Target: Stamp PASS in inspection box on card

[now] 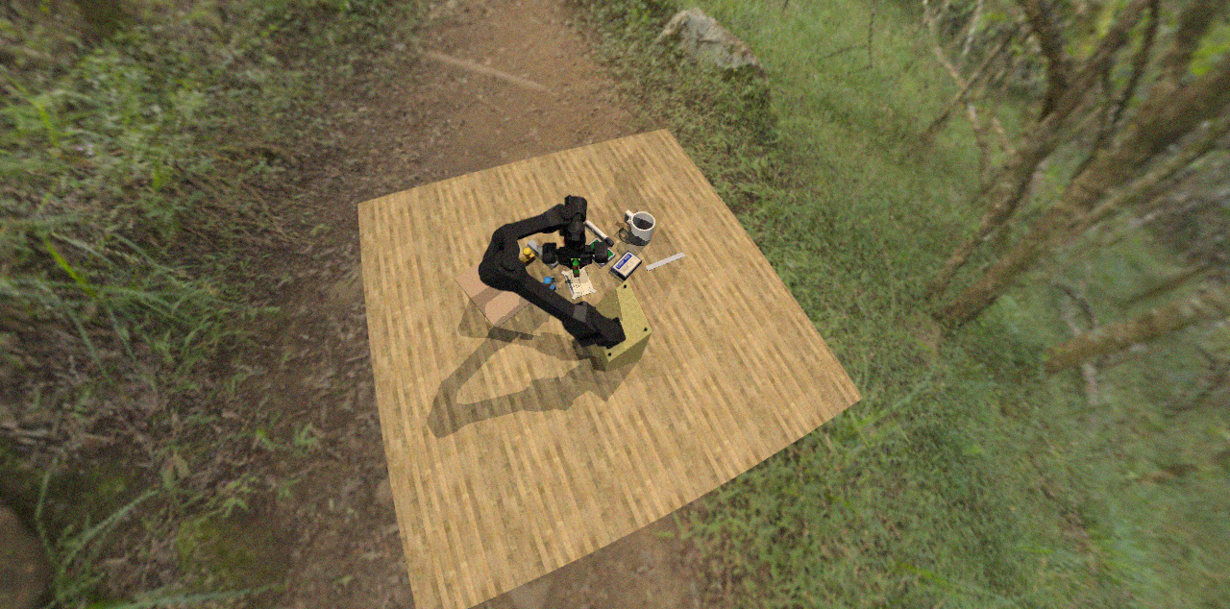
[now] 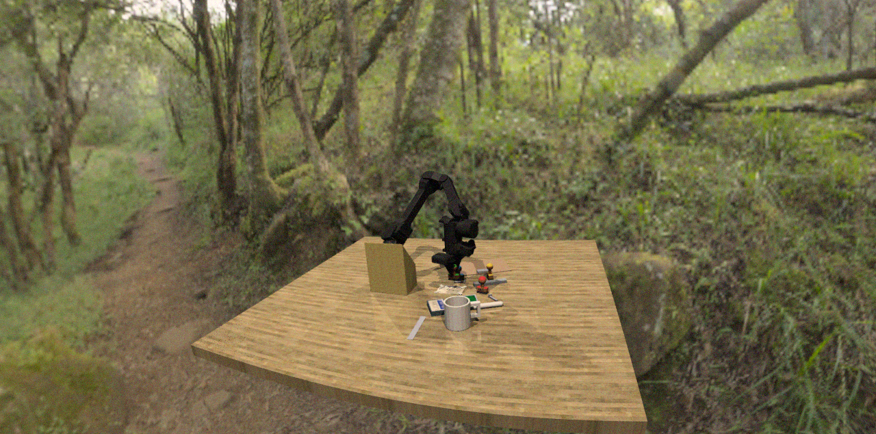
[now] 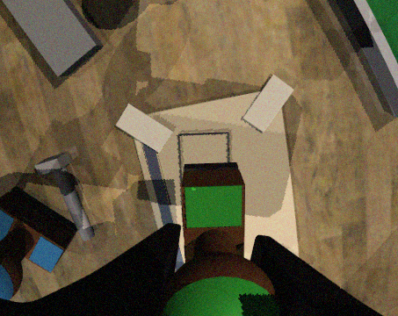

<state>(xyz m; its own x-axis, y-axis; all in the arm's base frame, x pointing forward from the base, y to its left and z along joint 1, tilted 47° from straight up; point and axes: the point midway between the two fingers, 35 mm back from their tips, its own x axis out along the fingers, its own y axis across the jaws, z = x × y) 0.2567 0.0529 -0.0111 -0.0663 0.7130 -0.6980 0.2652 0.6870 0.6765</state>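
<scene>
My gripper tip is now 1 cm past the taped card, 1 cm to the left of it and 7 cm above it. Also, from my gripper tip: green ink pad (7 cm ahead, 10 cm to the right, 6 cm below); green-knobbed stamp (right at my gripper tip); red stamp (11 cm ahead, 4 cm below).
</scene>
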